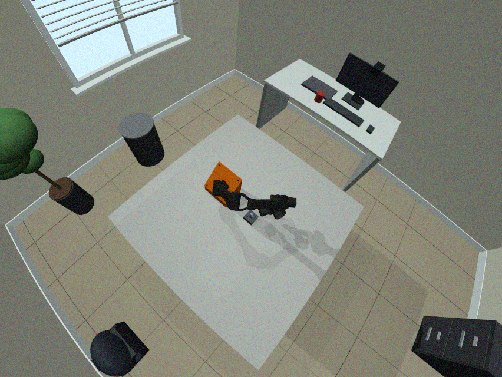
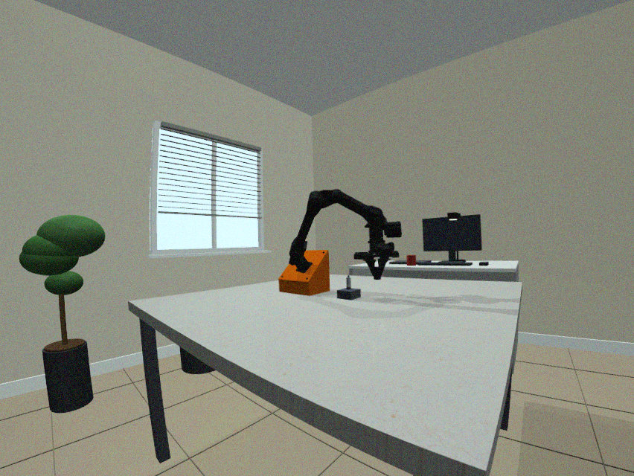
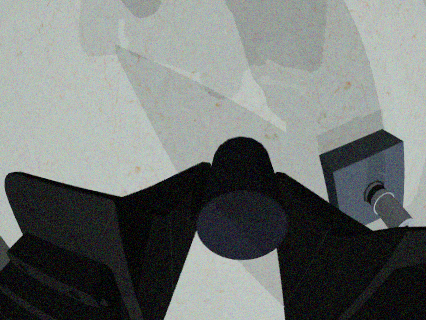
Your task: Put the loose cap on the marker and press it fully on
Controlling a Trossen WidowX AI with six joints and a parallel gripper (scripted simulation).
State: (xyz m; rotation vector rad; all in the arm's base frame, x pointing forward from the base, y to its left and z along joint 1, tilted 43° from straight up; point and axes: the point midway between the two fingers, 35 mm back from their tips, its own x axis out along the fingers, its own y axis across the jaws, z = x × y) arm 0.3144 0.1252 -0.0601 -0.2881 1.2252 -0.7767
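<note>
Right now my gripper tip is 7 cm past the holder block, 10 cm to the left of it and 7 cm above it. Round my gripper tip: black marker cap (1 cm above).
</note>
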